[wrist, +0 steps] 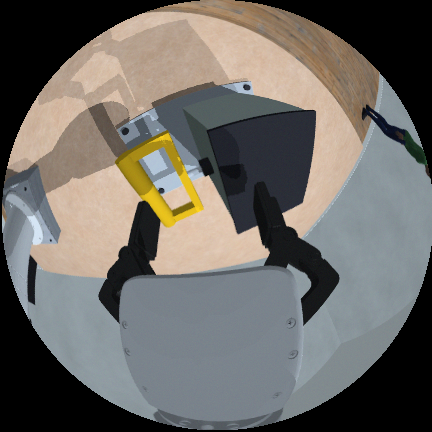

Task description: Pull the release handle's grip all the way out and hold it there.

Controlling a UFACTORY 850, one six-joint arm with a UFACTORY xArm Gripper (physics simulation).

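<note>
The release handle's yellow grip (pixel 141 186) is a rectangular frame with one thick round bar, left of centre in the wrist view. A thin rod joins it to a black collar (pixel 206 166) on the side of a dark box-shaped housing (pixel 270 155). The housing stands on a light metal base plate (pixel 238 87). My gripper (pixel 200 201) is open and empty. Its left finger appears just below the lower end of the thick bar, and its right finger overlaps the housing's lower part in view. The depth between fingers and handle is hard to tell.
The robot arm's grey base (pixel 47 215) is at the far left on the light tabletop (pixel 210 245). A wooden edge (pixel 300 45) runs along the upper right. Part of a person (pixel 413 148) in green and dark blue shows at the right, over the grey floor.
</note>
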